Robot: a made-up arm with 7 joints.
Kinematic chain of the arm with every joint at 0, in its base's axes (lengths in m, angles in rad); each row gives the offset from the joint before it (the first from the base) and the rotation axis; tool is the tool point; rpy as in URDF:
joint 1: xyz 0 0 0 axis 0.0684 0.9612 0.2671
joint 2: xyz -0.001 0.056 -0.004 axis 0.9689 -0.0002 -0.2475
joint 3: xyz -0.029 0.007 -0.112 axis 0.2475 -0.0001 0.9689
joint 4: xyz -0.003 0 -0.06 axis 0.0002 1 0
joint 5: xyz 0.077 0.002 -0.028 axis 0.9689 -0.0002 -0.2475
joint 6: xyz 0.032 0 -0.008 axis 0.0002 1 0
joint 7: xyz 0.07 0 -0.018 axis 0.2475 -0.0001 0.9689
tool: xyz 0 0 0 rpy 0 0.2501 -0.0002
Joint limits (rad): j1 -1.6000..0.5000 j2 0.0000..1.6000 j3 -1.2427..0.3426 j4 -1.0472..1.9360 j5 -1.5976..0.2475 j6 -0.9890..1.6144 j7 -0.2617..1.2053
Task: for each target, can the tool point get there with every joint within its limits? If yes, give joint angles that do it. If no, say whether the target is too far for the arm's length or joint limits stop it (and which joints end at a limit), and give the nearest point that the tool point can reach.
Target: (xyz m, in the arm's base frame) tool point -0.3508 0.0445 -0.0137
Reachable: no: joint limits stop it (at a limit: joint 1, joint 4) | nearest point -0.2682 0.0646 -0.1222 | short by 0.138 m
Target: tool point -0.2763 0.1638 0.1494
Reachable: no: joint limits stop it (at a limit: joint 1, joint 4, joint 6) | nearest point -0.1780 0.2665 0.0108 | short by 0.199 m
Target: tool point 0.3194 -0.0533 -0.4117
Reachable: no: too far | nearest point 0.2279 -0.0142 -0.2850 | short by 0.161 m
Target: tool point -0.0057 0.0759 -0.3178
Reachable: yes | joints 0.2700 0.2107 -0.2034 0.3518 -0.6386 0.5627 0.0167
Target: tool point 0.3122 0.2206 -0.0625
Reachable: yes | joints -1.1465 1.0293 -0.7614 0.9558 0.0217 -0.1858 0.1449
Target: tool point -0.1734 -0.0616 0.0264
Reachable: no: joint limits stop it (at a limit: joint 1, joint 3, joint 4, joint 5, joint 6) | nearest point -0.0862 -0.0356 -0.0377 | short by 0.111 m
